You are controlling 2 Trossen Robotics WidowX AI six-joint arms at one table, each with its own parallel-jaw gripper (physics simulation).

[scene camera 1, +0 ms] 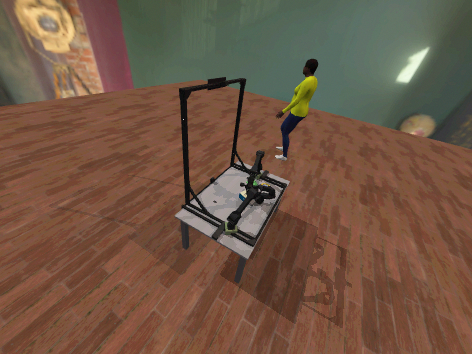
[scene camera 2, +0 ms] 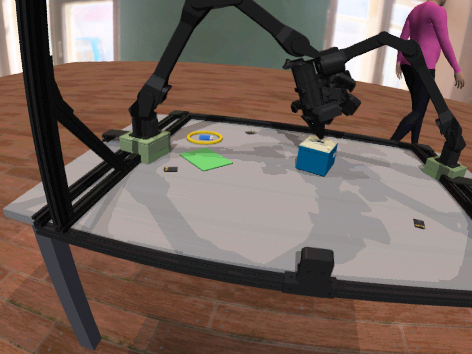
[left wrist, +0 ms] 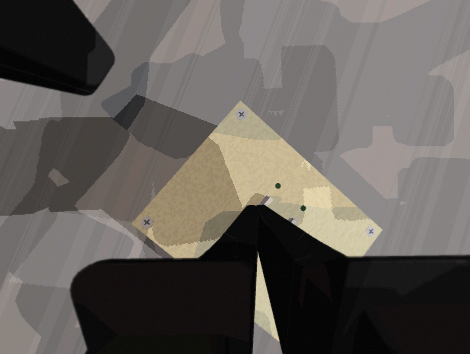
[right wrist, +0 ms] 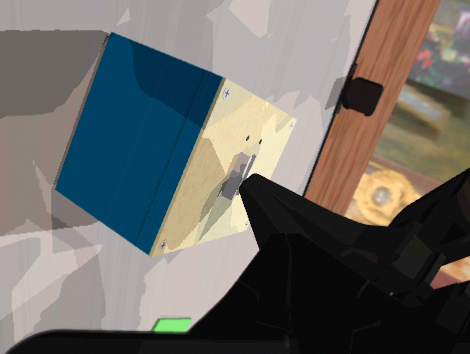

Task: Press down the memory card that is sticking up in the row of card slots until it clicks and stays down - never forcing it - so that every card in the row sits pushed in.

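Places are measured from the left arm's base along level axes (x ahead, y left, z up), in metres.
Where they show: left gripper, fingertip midpoint: [scene camera 1: 246, 194] [scene camera 2: 321, 139] [left wrist: 255, 214] [right wrist: 245, 180]; right gripper, fingertip midpoint: [left wrist: 104, 78] [right wrist: 285, 247]; left arm's base, origin of the base link: [scene camera 2: 144, 134]; right arm's base, origin of the base link: [scene camera 1: 231, 226] [scene camera 2: 447, 162].
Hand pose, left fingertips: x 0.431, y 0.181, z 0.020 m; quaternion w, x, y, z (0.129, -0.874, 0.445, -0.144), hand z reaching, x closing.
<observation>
Each offset is from my left fingertips to the top centre of the thing. "pt": to the spot under its first point. Level surfaces: height alone.
The blue box @(dx -0.002, dy -0.011, dz -0.011 m) [scene camera 1: 242, 197] [scene camera 2: 315, 161] [right wrist: 130, 135] has a pale wooden top @(dz -0.009 m) [left wrist: 280, 160] [right wrist: 182, 195] with corner screws. In the right wrist view a grey card-like shape @(dx -0.002, dy -0.011, dz -0.011 m) [right wrist: 232, 184] shows at the card slots @(pt dx +0.006, dy -0.020, dz -0.008 m) [right wrist: 253, 161]; how high each card stands is unclear. In the left wrist view a pale slot or card edge @(pt dx +0.009, dy -0.003, dz -0.003 m) [left wrist: 268, 201] shows beside the fingertips. My left gripper [scene camera 2: 320, 136] [left wrist: 255, 214] [right wrist: 245, 180] is shut and empty, tips over the slot row, hiding part of it; contact is unclear. My right gripper [right wrist: 284, 247] is shut and empty, beside the box.
Both arms crowd together above the box. Loose dark cards @(dx -0.314, dy -0.227, dz -0.074 m) [scene camera 2: 170, 169] @(dx +0.270, dy -0.182, dz -0.074 m) [scene camera 2: 419, 223] @(dx -0.253, dy +0.147, dz -0.074 m) [scene camera 2: 251, 132] lie on the table @(dz -0.076 m) [scene camera 2: 225, 215]. A yellow ring @(pt dx -0.305, dy +0.024, dz -0.070 m) [scene camera 2: 220, 138] surrounds a blue piece @(pt dx -0.347, dy +0.005, dz -0.069 m) [scene camera 2: 205, 137], near a green sheet @(dx -0.273, dy -0.127, dz -0.073 m) [scene camera 2: 206, 160] [right wrist: 172, 325]. Black rails edge the table.
</observation>
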